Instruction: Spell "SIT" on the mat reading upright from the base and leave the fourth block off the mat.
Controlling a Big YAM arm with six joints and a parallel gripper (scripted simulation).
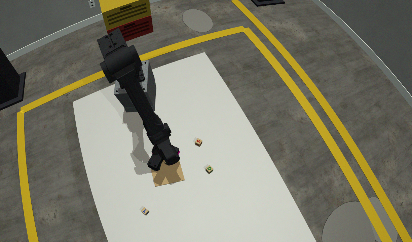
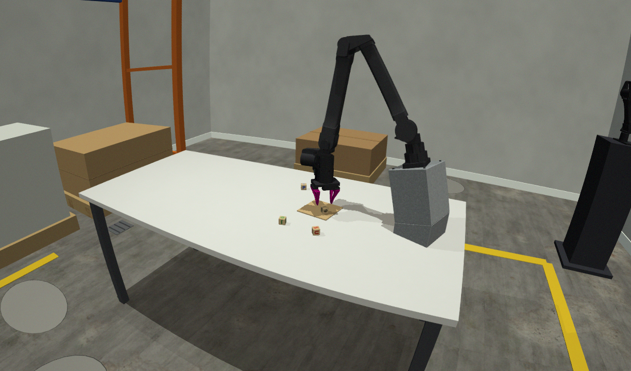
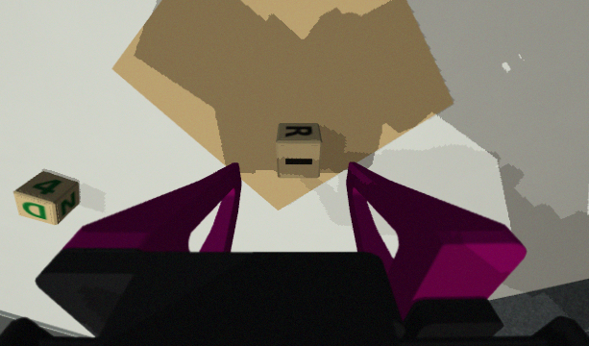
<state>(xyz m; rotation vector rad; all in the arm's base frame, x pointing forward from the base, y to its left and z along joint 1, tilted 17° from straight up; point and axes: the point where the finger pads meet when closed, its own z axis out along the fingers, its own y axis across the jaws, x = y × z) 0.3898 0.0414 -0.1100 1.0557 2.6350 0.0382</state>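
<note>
Right now my hand is 3 cm above the I block. From my hand the other things lie so: S block (5 cm behind, 16 cm to the left, 4 cm below); D block (10 cm ahead, 16 cm to the left, 4 cm below); tan mat (3 cm ahead, 2 cm to the right, 5 cm below).
</note>
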